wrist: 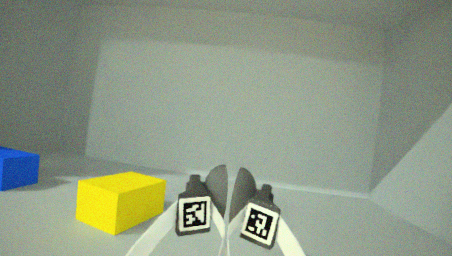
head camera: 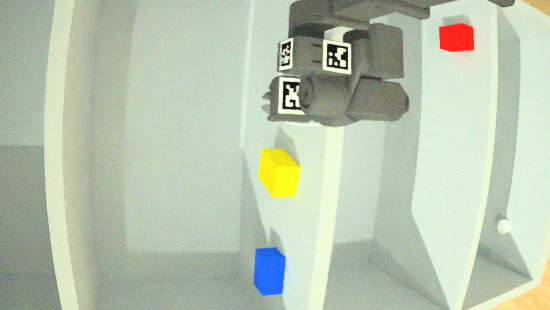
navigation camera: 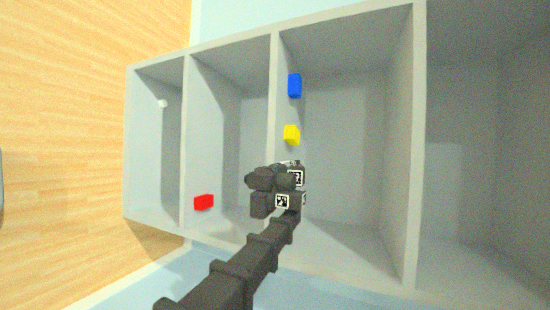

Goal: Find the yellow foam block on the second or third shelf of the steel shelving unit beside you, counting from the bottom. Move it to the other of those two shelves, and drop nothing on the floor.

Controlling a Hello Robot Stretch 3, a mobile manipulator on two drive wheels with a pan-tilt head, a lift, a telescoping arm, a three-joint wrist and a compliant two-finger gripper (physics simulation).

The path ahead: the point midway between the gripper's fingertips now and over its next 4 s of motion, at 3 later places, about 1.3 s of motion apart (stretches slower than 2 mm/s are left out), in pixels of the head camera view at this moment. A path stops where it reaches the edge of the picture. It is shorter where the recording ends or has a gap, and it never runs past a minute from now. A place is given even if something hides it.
My gripper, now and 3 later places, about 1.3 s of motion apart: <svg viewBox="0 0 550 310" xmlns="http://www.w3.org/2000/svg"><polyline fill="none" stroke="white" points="268,103 314,104 333,134 327,177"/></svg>
